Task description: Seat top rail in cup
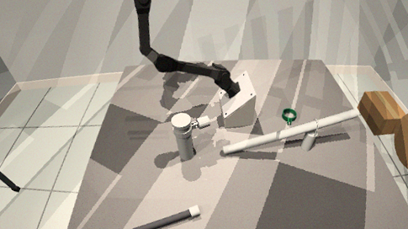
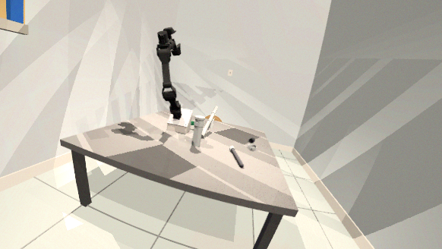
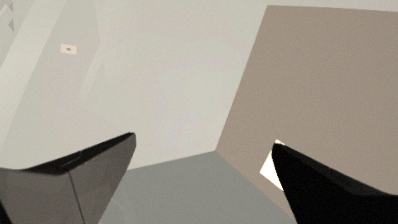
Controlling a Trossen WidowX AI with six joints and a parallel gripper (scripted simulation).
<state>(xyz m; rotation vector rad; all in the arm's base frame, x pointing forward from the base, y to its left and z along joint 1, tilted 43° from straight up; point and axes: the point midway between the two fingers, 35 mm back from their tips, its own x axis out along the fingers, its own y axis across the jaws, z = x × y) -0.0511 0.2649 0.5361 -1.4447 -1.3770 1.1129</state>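
Now: gripper tip 250 mm short of the rail-end cup, 20 mm to the left of it and 560 mm above it. From my gripper tip the other things lie so: black block: 710 mm ahead, 240 mm to the left, 700 mm below; short post: 290 mm ahead, 420 mm to the left, 610 mm below.
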